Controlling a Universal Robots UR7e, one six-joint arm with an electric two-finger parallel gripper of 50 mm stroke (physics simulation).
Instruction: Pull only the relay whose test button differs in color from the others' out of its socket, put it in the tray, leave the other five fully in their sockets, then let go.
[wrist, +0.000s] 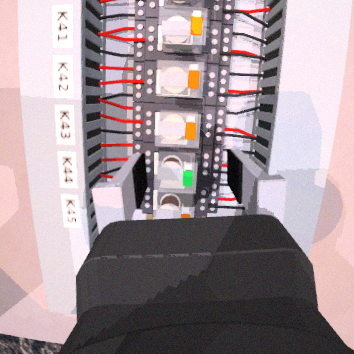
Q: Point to the gripper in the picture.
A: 186, 167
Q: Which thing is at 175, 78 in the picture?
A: A relay.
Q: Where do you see a relay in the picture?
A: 166, 204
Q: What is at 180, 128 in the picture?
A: A relay.
